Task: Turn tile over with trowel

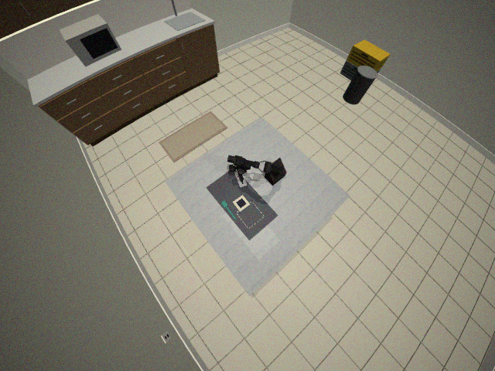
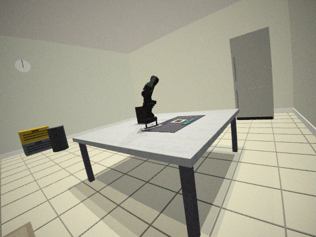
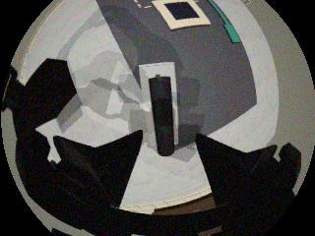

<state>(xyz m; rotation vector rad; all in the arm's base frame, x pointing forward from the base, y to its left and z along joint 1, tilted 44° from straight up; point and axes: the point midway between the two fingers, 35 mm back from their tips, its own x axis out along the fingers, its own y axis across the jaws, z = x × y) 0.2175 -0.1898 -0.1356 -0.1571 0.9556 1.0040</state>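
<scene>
Now: the trowel 80 mm below my gripper tip, 30 mm to the left of it and 10 mm ahead of it. The rest, counted from my gripper tip: teal strip (310 mm ahead, 140 mm to the left, 110 mm below); tile (190 mm to the left, 190 mm ahead, 110 mm below).
</scene>
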